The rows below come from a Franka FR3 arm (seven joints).
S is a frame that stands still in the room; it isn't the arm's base.
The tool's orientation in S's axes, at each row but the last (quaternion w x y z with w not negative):
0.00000, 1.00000, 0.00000, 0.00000
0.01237, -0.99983, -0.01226, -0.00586
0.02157, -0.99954, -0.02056, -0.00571
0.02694, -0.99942, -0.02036, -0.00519
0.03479, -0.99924, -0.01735, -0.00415
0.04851, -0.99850, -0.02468, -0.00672
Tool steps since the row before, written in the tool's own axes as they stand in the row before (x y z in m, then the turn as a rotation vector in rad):
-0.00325, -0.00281, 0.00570, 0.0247, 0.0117, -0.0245
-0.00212, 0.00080, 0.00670, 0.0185, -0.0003, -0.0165
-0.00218, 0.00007, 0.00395, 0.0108, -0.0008, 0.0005
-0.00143, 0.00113, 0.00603, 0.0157, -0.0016, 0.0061
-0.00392, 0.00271, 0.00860, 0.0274, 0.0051, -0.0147
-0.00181, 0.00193, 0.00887, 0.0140, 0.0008, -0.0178
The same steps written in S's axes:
-0.00325, 0.00281, -0.00570, 0.0247, -0.0117, 0.0245
-0.00202, -0.00068, -0.00674, 0.0183, 0.0003, 0.0167
-0.00213, 0.00001, -0.00398, 0.0108, 0.0013, -0.0003
-0.00133, -0.00086, -0.00610, 0.0157, 0.0026, -0.0058
-0.00376, -0.00224, -0.00880, 0.0275, -0.0052, 0.0146
-0.00161, -0.00114, -0.00904, 0.0138, -0.0018, 0.0179

